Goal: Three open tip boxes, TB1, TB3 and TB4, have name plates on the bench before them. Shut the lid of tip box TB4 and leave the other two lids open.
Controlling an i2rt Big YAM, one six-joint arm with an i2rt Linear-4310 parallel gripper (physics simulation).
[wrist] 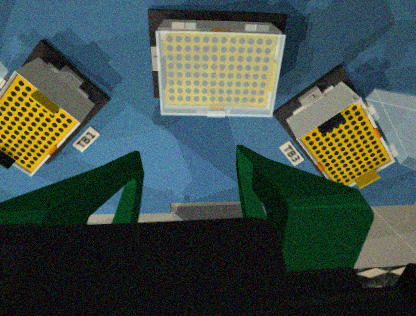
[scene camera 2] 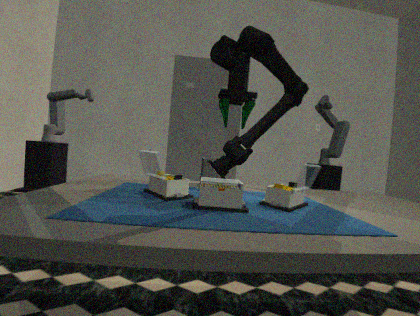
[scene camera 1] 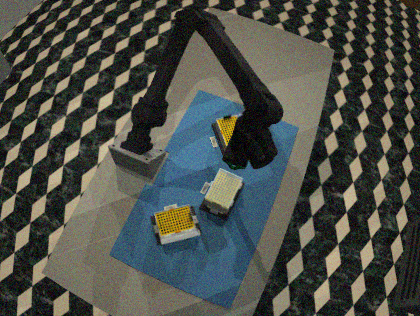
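Seen in the pictures: gripper, fingertip midpoint: (wrist: 188, 159) (scene camera 2: 234, 128) (scene camera 1: 235, 161); arm's base, link origin: (scene camera 2: 215, 171) (scene camera 1: 136, 147).
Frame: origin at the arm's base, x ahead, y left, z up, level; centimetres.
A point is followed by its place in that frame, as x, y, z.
Note:
Tip box TB4 (scene camera 1: 224, 190) {34.8, -3.6, 1.0} (scene camera 2: 222, 195) {38.6, -2.6, -2.7} (wrist: 216, 70) {35.1, -2.4, 0.9} stands in the middle, its clear lid lying flat over the yellow tip rack. Its name plate (scene camera 1: 205, 188) {27.8, -2.3, -6.6} is hidden in the wrist view. TB1 (scene camera 1: 227, 131) {27.6, 19.6, -1.0} (scene camera 2: 283, 196) (wrist: 37, 122) {29.6, 18.9, -1.1} is at the wrist view's left, behind its plate (wrist: 86, 139) {23.7, 16.5, -6.6}. TB3 (scene camera 1: 175, 220) {23.7, -18.9, -1.1} (scene camera 2: 169, 186) (wrist: 347, 142) {24.6, -18.9, -1.1} is at the right, behind its plate (wrist: 291, 152) {19.7, -13.8, -6.6}. The lids of TB1 (scene camera 2: 312, 175) {34.6, 26.3, 4.4} and TB3 (scene camera 2: 150, 162) {29.2, -24.6, 4.2} (wrist: 397, 122) {28.1, -23.4, 0.4} stand open. My gripper (scene camera 2: 235, 122) {35.6, -0.4, 16.5} (wrist: 188, 159) {35.6, -0.4, 16.5} is open and empty, high above the bench; its fingers are mostly hidden in scene camera 1.
The boxes stand on a blue mat (scene camera 1: 190, 270) {34.3, -32.1, -6.8} (scene camera 2: 320, 222) {45.7, 22.5, -6.8} on a pale bench (scene camera 1: 65, 260) {-7.8, -48.9, -7.1} (scene camera 2: 30, 227) {56.1, -39.8, -7.1}. The arm's base (scene camera 1: 137, 160) {4.5, -6.5, 4.7} is at the bench's left side in scene camera 1. Two other arms (scene camera 2: 57, 112) (scene camera 2: 340, 135) stand on dark pedestals in the background.

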